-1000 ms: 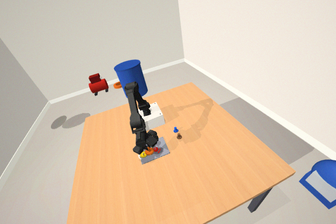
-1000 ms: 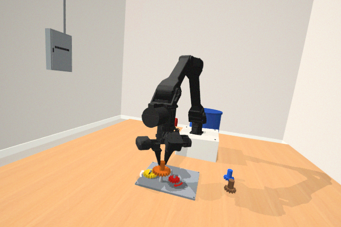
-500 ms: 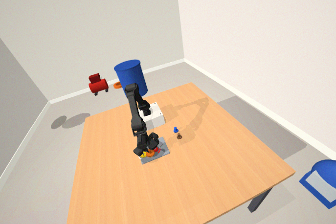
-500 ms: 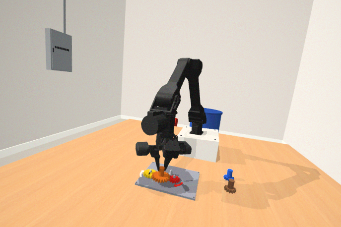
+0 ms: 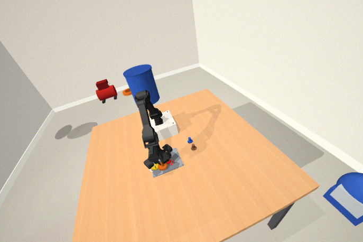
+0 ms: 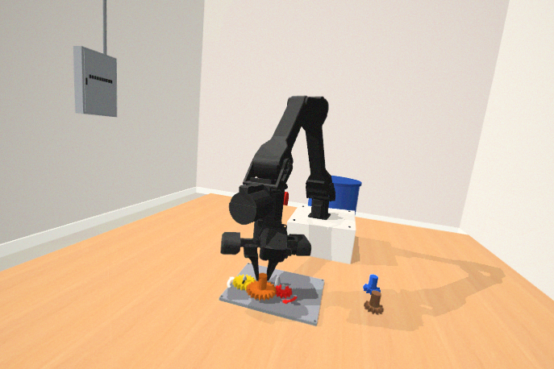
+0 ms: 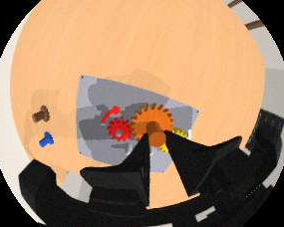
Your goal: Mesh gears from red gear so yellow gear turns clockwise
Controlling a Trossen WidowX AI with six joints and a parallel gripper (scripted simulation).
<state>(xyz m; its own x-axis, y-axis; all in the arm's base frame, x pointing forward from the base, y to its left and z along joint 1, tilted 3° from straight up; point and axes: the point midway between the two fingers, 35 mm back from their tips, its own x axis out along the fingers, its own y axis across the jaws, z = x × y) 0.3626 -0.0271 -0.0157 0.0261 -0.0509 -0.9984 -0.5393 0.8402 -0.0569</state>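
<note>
Right now the red gear is 40 mm to the left of my gripper tip, 30 mm below it and 30 mm behind it. Also, from my gripper tip: brown gear 230 mm to the left, 90 mm behind, 30 mm below; yellow gear 50 mm to the right, 30 mm below, 10 mm behind; orange gear 10 mm below.
</note>
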